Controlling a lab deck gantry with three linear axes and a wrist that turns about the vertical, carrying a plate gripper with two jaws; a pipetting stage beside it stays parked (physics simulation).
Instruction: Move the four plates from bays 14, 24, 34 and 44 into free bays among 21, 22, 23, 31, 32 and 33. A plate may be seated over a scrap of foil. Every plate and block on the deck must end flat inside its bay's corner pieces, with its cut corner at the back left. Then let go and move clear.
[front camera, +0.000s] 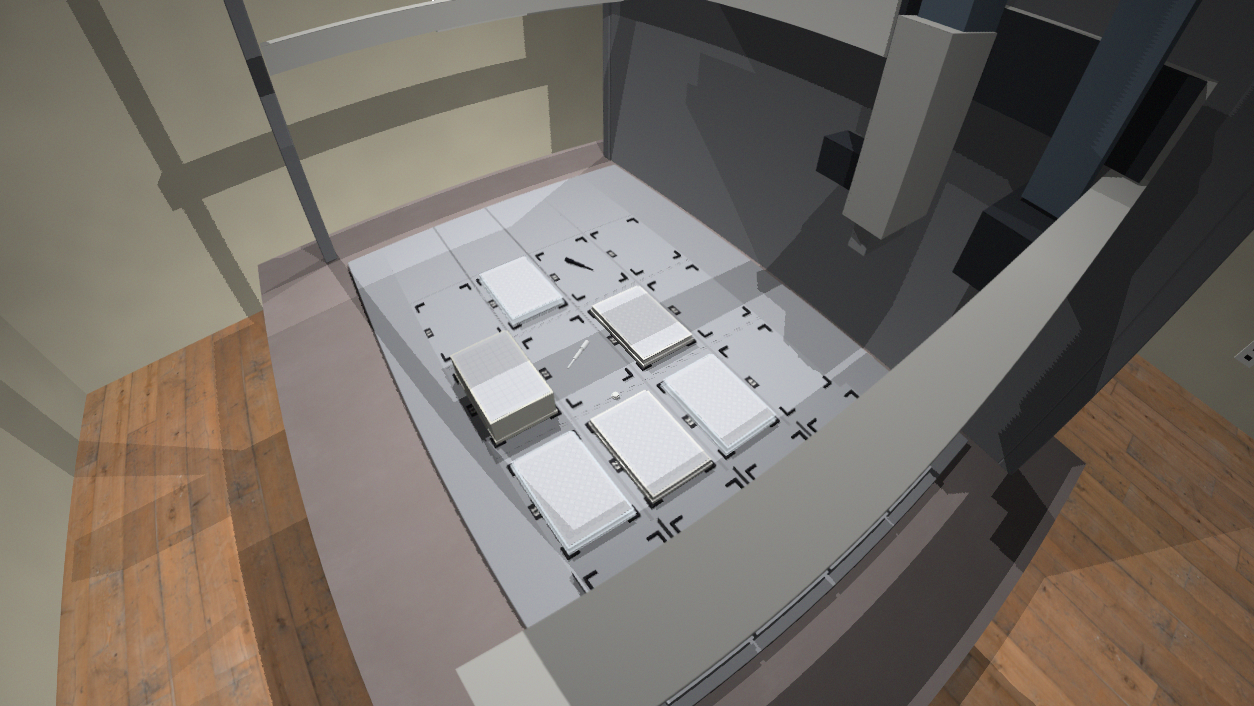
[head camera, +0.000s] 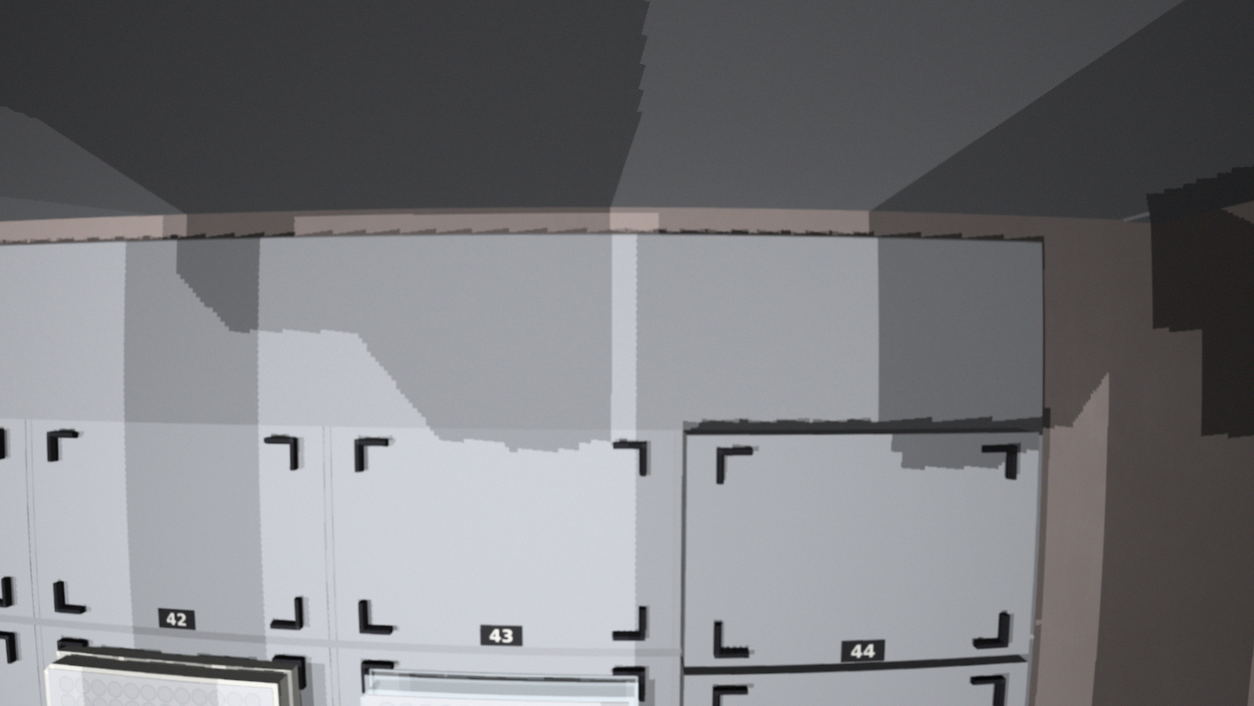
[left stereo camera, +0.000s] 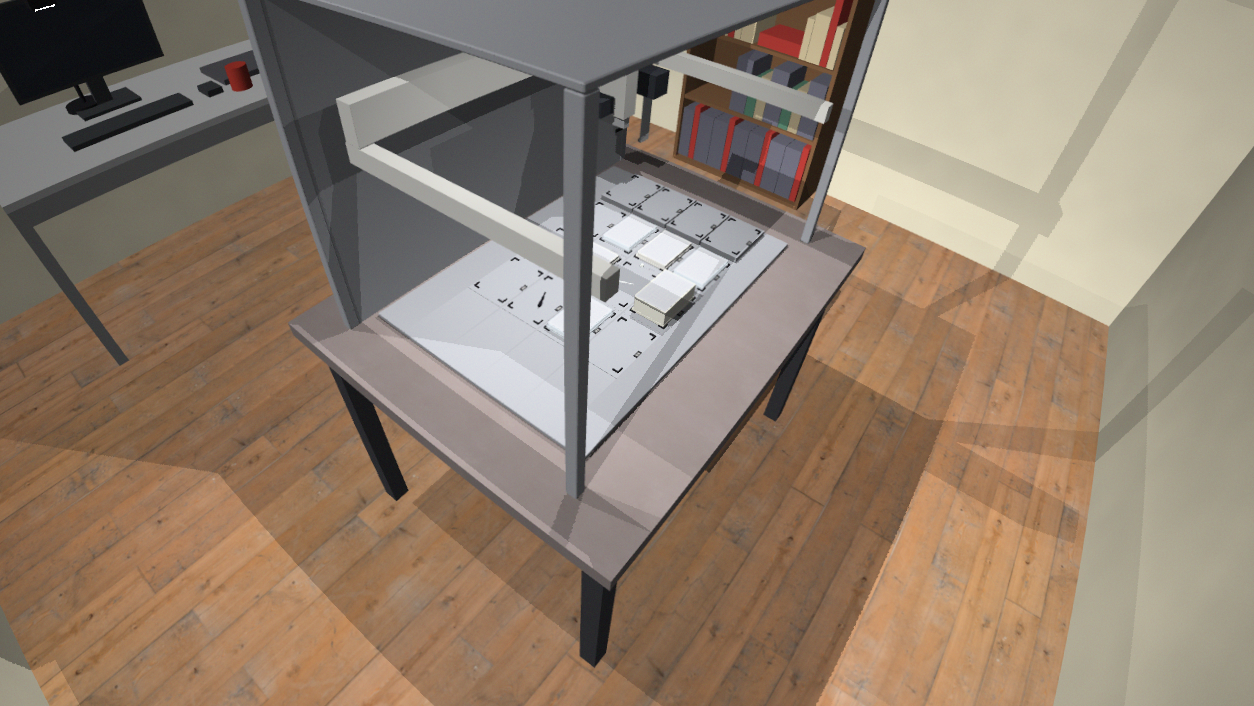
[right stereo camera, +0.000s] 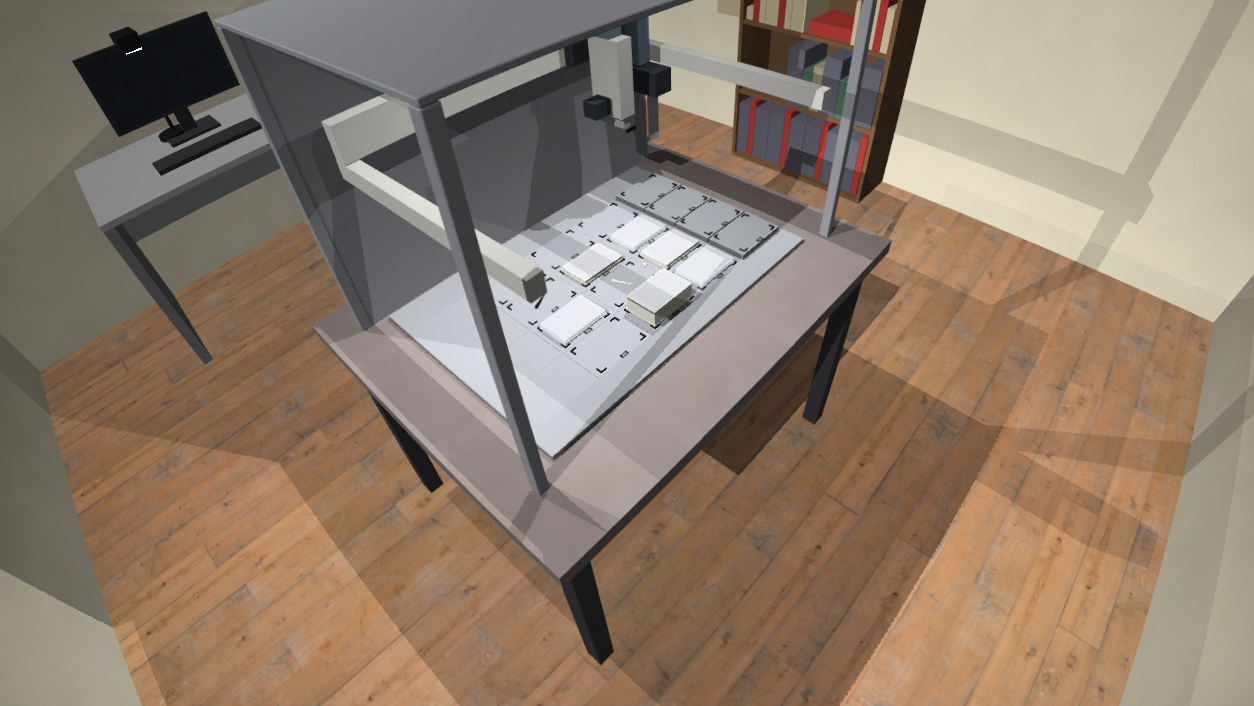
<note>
In view: my gripper (right stereo camera: 641, 134), a tall cream block (front camera: 510, 396) and a bay 41 (front camera: 637, 247).
The tall cream block shows as well in the left stereo camera view (left stereo camera: 666, 295) and in the right stereo camera view (right stereo camera: 657, 298). My gripper also shows in the left stereo camera view (left stereo camera: 630, 135). The head camera view misses the tall cream block: it is out of frame.
</note>
